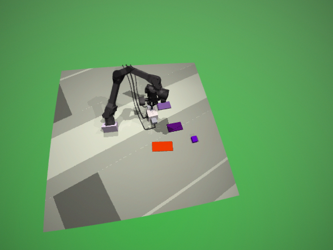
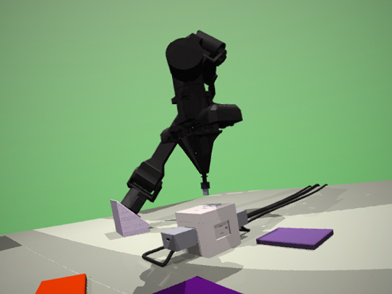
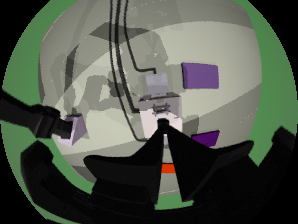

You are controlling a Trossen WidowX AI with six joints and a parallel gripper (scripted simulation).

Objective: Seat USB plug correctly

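My gripper tip is 20 mm above the USB plug. Round my gripper tip: orange slab: 20 mm ahead, 280 mm to the right, 130 mm below; then USB socket: 70 mm below; then purple block: 270 mm ahead, 290 mm to the right, 120 mm below.
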